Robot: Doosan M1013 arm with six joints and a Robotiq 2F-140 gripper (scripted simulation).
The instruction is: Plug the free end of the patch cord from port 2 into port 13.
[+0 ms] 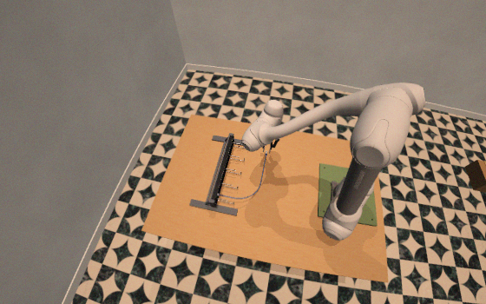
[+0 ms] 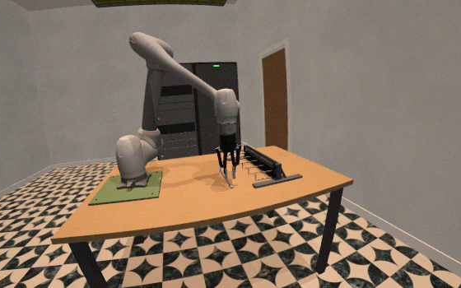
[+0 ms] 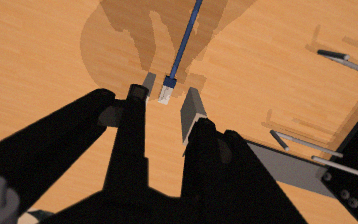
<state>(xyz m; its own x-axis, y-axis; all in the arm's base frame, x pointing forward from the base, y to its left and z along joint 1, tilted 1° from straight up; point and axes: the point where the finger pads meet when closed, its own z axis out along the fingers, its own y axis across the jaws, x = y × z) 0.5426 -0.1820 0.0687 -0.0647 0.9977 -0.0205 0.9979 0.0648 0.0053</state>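
Right now the cord end is 1 cm to the right of my hand and 7 cm below it.
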